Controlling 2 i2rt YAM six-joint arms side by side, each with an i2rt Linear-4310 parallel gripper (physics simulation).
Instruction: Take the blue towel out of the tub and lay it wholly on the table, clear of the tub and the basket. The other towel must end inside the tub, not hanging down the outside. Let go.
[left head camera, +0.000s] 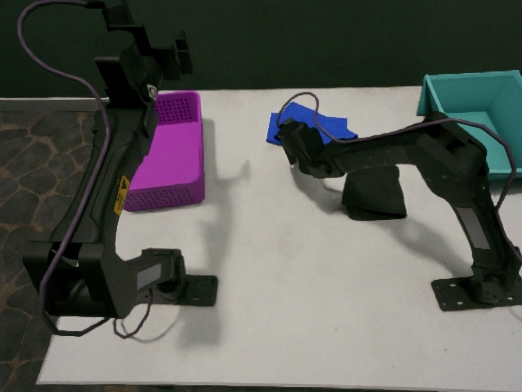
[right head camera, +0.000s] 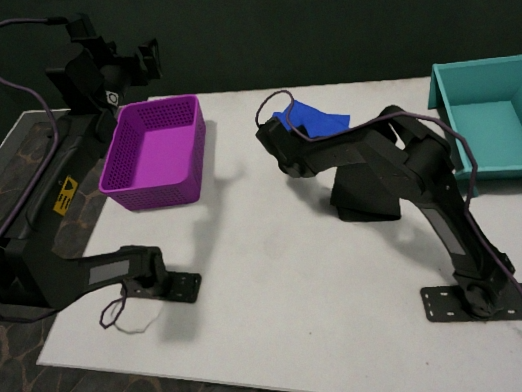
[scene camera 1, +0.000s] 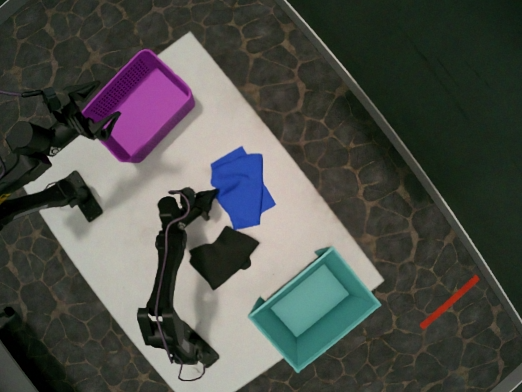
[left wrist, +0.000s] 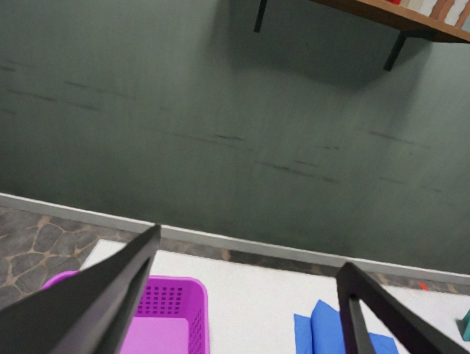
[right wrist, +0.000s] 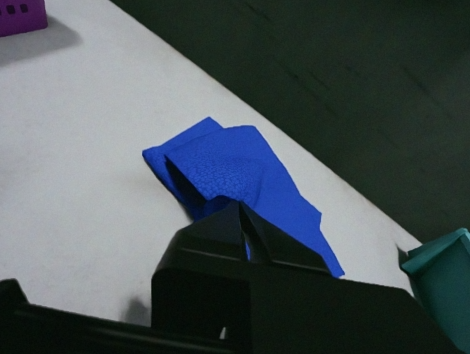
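The blue towel (left head camera: 337, 125) (right head camera: 322, 124) (scene camera 1: 242, 185) (left wrist: 327, 330) (right wrist: 280, 185) lies loosely folded on the table, apart from the teal tub (left head camera: 475, 92) (right head camera: 482, 85) (scene camera 1: 300, 354) (right wrist: 445, 285) and the magenta basket (left head camera: 185, 194) (right head camera: 160, 199) (scene camera 1: 167, 130). A black towel (left head camera: 375, 195) (right head camera: 365, 202) (scene camera 1: 225, 257) lies folded on the table between the blue towel and the tub. The tub's floor shows bare. My right gripper (scene camera 1: 216, 190) (right wrist: 235, 207) is low at the blue towel's near edge, shut on a raised fold. My left gripper (scene camera 1: 107, 100) (left wrist: 254, 252) is open and empty, high above the basket.
My right arm (left head camera: 380, 152) (right head camera: 350, 152) reaches over the table beside the black towel and partly covers it in the head views. A red bar (scene camera 1: 450, 302) lies on the floor beyond the table. A wall shelf (left wrist: 400, 17) shows high in the left wrist view.
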